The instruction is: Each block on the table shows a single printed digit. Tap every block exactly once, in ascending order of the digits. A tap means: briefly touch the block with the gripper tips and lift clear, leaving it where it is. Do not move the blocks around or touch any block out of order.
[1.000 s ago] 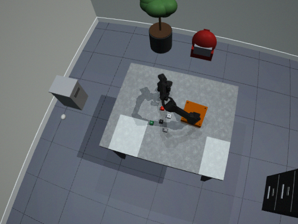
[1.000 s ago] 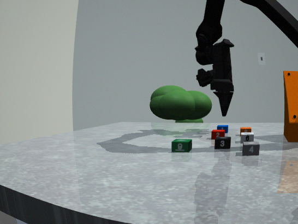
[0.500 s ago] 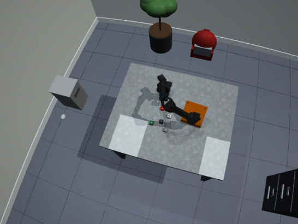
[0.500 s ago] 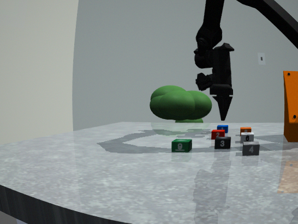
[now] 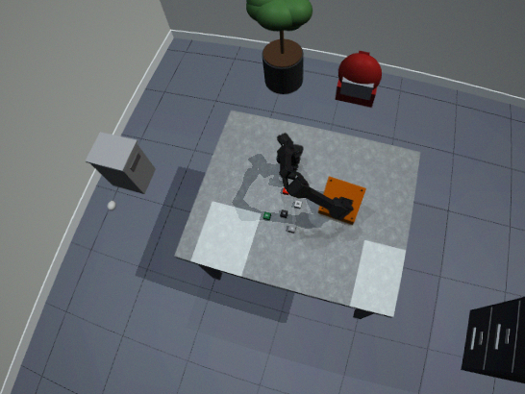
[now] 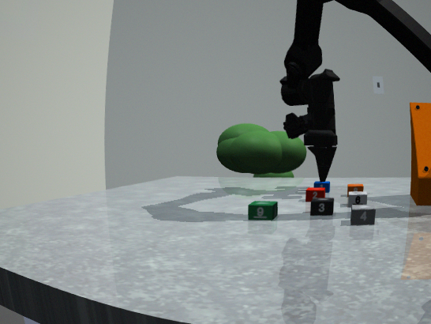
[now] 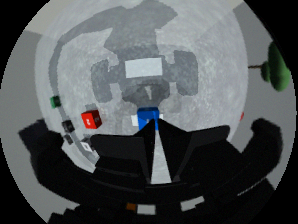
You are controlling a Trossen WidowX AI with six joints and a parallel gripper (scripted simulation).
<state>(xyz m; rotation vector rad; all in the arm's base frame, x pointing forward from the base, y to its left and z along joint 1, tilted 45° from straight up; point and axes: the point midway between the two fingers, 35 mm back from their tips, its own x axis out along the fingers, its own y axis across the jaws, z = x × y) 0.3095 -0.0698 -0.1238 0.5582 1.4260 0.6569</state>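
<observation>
Now: gripper tip 1 cm to the right of the blue 1 block and 1 cm above it. Also, from my gripper tip: orange block (8 cm behind, 7 cm to the left, 1 cm below); then red 2 block (1 cm behind, 13 cm to the left, 1 cm below); then white 6 block (9 cm behind, 18 cm to the left, 1 cm below).
</observation>
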